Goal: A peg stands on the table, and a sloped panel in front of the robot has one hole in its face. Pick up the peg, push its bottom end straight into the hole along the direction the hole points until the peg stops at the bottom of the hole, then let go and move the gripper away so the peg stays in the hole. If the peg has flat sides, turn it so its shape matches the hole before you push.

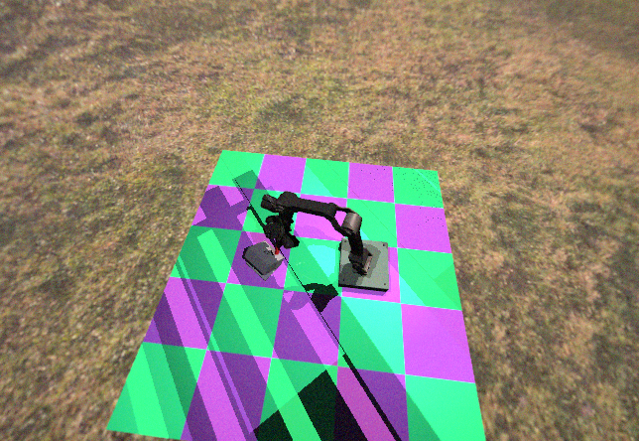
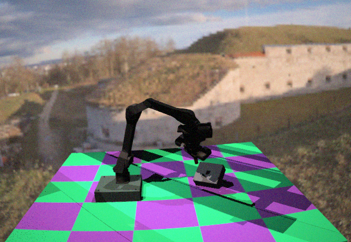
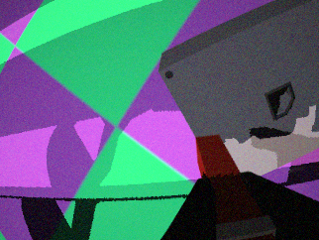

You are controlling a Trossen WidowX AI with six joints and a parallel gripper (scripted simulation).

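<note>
The grey sloped panel lies 7 cm ahead of my gripper tip, 2 cm to the left of it and 10 cm below it. From my gripper tip the other things lie so: red peg 1 cm to the right, 1 cm above.
</note>
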